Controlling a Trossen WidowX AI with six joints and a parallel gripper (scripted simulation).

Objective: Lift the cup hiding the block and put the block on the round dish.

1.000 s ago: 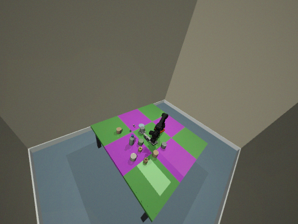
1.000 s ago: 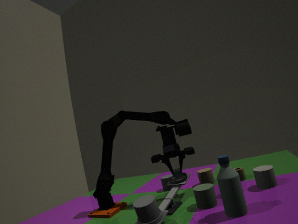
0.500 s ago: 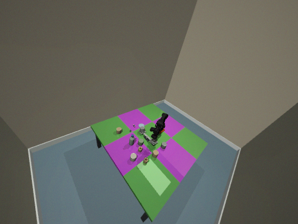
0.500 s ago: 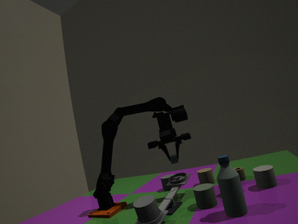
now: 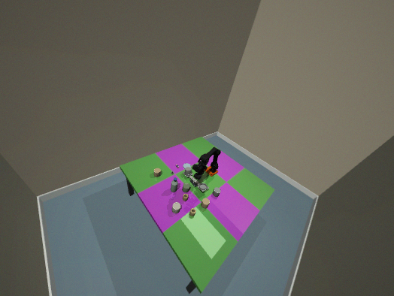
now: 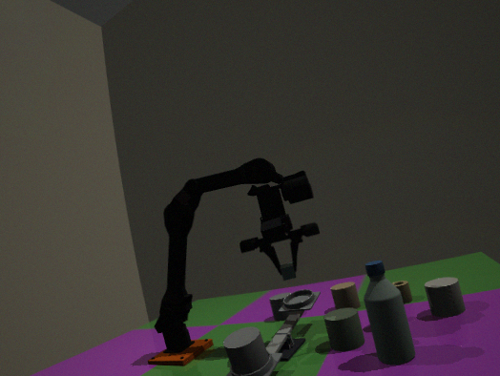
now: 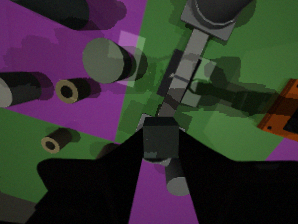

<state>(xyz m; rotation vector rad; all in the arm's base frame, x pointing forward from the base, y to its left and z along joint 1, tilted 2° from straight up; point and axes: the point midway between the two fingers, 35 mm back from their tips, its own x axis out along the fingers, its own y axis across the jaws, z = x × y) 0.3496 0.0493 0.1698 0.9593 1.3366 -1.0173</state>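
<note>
Now: the grey cup 21 cm to the right of my gripper tip, 10 cm below it and 5 cm behind it. From my gripper tip the other things lie so: small balance 12 cm below, 5 cm to the right, 3 cm behind; grey-green cylinder 12 cm below, 9 cm ahead, 6 cm to the right; light-blue block right at my gripper tip.
</note>
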